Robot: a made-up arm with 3 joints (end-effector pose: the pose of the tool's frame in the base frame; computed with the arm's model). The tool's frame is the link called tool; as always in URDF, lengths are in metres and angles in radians.
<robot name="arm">
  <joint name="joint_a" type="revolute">
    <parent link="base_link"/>
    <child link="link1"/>
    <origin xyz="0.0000 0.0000 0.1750" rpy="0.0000 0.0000 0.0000"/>
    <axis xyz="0 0 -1"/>
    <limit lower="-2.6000" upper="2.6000"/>
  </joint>
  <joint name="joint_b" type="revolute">
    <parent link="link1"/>
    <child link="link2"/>
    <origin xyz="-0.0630 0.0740 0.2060" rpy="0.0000 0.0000 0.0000"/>
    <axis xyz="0 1 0"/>
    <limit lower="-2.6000" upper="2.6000"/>
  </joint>
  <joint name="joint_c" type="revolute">
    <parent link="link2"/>
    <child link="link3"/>
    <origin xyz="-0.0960 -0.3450 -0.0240" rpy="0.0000 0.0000 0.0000"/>
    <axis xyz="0 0 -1"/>
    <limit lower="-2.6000" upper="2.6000"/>
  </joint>
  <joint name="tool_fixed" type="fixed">
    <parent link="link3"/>
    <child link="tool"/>
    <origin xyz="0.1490 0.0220 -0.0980" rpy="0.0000 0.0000 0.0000"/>
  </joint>
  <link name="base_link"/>
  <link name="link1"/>
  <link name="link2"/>
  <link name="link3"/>
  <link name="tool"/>
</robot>
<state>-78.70 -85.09 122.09</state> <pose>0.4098 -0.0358 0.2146 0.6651 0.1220 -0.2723 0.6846</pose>
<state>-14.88 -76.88 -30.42</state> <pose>0.1040 -0.1551 0.3741 -0.0841 -0.6160 0.3016 0.7229</pose>
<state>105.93 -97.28 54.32</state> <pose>-0.3803 0.0494 0.4052 -0.3267 -0.6757 -0.6510 0.1133</pose>
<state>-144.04 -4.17 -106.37</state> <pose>0.2511 -0.0163 0.2478 -0.0117 0.0344 -0.8166 0.5761</pose>
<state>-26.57 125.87 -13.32</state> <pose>-0.0715 -0.2764 0.4169 -0.1027 0.8845 0.1552 0.4277</pose>
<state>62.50 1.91 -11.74</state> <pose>-0.2044 -0.0820 0.2576 0.0101 0.0133 -0.4286 0.9034</pose>
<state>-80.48 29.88 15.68</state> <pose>0.2733 -0.1244 0.2486 -0.1918 0.1722 0.5177 0.8158</pose>
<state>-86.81 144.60 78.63</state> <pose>0.4067 -0.1198 0.5065 -0.9450 0.1207 0.0217 0.3033</pose>
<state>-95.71 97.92 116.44</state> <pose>0.4285 -0.1222 0.5391 -0.7248 -0.2088 -0.1181 0.6459</pose>
